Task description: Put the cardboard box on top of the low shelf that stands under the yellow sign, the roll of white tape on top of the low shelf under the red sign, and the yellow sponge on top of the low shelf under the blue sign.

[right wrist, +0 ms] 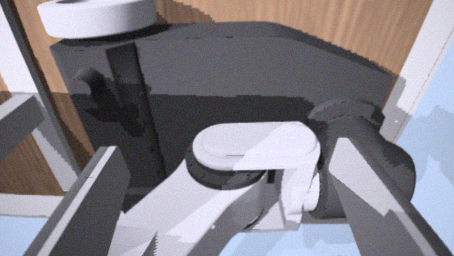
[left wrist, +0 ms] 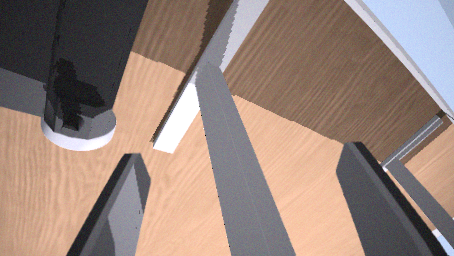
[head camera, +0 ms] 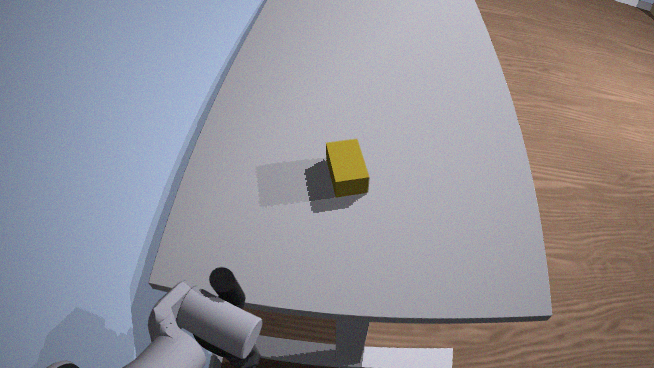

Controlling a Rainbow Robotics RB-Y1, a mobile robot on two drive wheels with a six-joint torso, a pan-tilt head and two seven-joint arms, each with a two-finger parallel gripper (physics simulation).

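The yellow sponge lies on the light grey table, near the middle of the head camera view. My left arm shows at the lower left of that view, by the table's near edge; its fingers cannot be made out there. My left gripper is open and empty, below the table top, with a table leg beyond its fingers. My right gripper is open and empty, pointing down past my own arm and base. The cardboard box, the white tape, the low shelves and the signs do not show.
A table leg stands on a white foot under the near edge. A pale blue wall runs along the table's left side. My dark base stands on the wooden floor.
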